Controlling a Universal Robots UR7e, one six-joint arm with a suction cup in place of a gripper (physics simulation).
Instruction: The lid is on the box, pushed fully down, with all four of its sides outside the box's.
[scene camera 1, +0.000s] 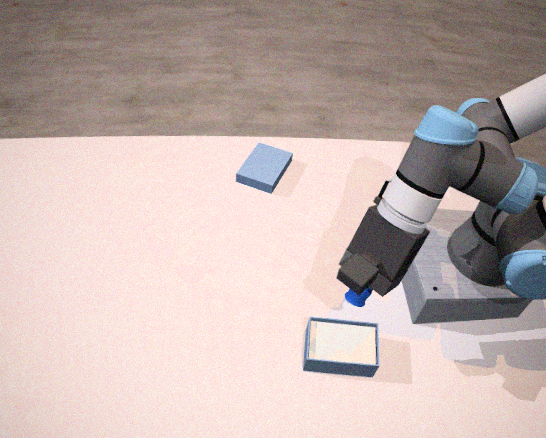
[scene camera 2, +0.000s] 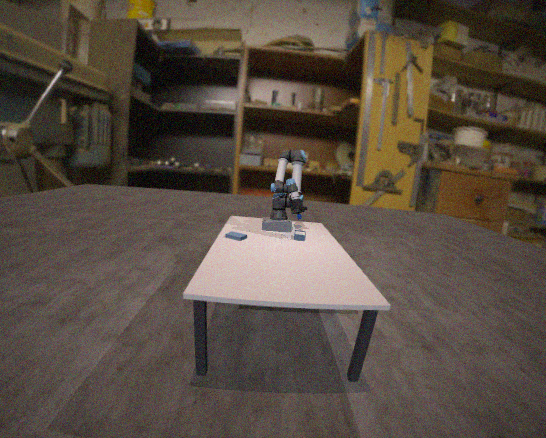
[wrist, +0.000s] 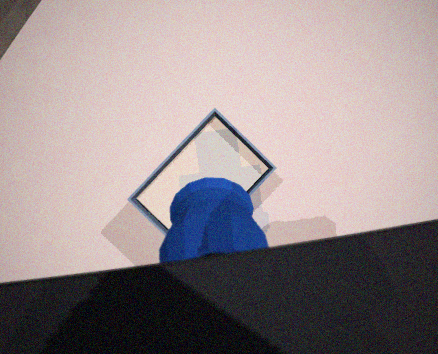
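Where they show: hand at its tool point: (scene camera 1: 354, 299) (scene camera 2: 299, 218) (wrist: 212, 214); arm's base at its link origin: (scene camera 1: 480, 257) (scene camera 2: 278, 218).
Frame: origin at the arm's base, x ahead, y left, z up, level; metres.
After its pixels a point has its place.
Observation:
The open box (scene camera 1: 341, 369) @[x 0.275, y 0.250, z -0.053 m] (scene camera 2: 299, 238) @[x 0.340, y 0.208, z -0.057 m] (wrist: 172, 157) @[x 0.275, y 0.247, z -0.034 m], with thin blue-grey walls and a pale inside, stands on the table near the robot's base. The blue lid (scene camera 1: 265, 164) @[x 0.470, y -0.244, z -0.048 m] (scene camera 2: 236, 235) @[x 0.502, y -0.240, z -0.048 m] lies flat on the table, well apart from the box, towards the table's far edge in scene camera 1; it does not show in the wrist view. My gripper, a blue suction cup (scene camera 1: 356, 304) (scene camera 2: 299, 217) (wrist: 211, 182), hangs above the table close to the box, apart from both box and lid. Nothing hangs from the cup. In the wrist view the cup hides the box's near corner.
The robot's grey base block (scene camera 1: 470, 310) @[x 0.027, y 0.110, z -0.033 m] (scene camera 2: 277, 226) @[x 0.155, y 0.013, z -0.031 m] stands beside the box. The pale table (scene camera 1: 125, 300) @[x 0.686, y 0.163, z -0.074 m] (scene camera 2: 280, 275) @[x 1.010, y 0.143, z -0.074 m] (wrist: 325, 75) @[x 0.476, y 0.194, z -0.074 m] ends beyond the lid in scene camera 1. Shelves (scene camera 2: 241, 120) stand against the wall, far behind the table.

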